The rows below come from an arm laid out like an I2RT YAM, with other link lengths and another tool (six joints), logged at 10 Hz.
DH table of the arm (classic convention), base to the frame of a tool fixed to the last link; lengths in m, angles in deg. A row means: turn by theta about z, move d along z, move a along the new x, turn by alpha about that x. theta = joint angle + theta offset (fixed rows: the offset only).
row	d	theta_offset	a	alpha
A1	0.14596	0	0.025	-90
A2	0	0	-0.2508	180
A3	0	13.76	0.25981	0
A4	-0.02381	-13.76	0.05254	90
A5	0.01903	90	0	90
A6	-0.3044	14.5	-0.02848	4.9
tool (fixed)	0.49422	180	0	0
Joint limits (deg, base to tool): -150..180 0..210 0..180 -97..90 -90..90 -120..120
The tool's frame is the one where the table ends.
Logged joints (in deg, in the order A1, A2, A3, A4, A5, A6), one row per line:
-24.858, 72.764, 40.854, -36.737, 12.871, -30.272
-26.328, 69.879, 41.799, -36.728, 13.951, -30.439
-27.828, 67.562, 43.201, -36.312, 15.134, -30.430
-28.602, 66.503, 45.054, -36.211, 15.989, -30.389
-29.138, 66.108, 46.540, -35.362, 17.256, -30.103
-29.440, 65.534, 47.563, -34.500, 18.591, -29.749
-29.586, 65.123, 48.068, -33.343, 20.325, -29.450
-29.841, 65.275, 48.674, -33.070, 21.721, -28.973
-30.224, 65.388, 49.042, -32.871, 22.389, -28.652
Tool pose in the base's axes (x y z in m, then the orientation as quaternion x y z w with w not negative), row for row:
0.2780, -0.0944, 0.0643, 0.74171, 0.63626, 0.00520, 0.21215
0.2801, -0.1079, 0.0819, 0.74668, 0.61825, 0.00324, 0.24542
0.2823, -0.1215, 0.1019, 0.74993, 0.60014, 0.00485, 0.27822
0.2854, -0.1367, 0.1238, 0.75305, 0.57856, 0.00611, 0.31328
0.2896, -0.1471, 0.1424, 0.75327, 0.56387, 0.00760, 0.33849
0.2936, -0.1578, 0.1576, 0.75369, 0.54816, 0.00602, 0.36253
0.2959, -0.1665, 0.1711, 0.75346, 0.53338, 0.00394, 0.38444
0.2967, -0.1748, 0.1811, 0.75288, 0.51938, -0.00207, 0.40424
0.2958, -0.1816, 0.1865, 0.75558, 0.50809, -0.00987, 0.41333
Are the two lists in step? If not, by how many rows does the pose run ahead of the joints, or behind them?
The pose runs 1 row behind the joints: the pose in row i belongs to the joints in row i - 1.
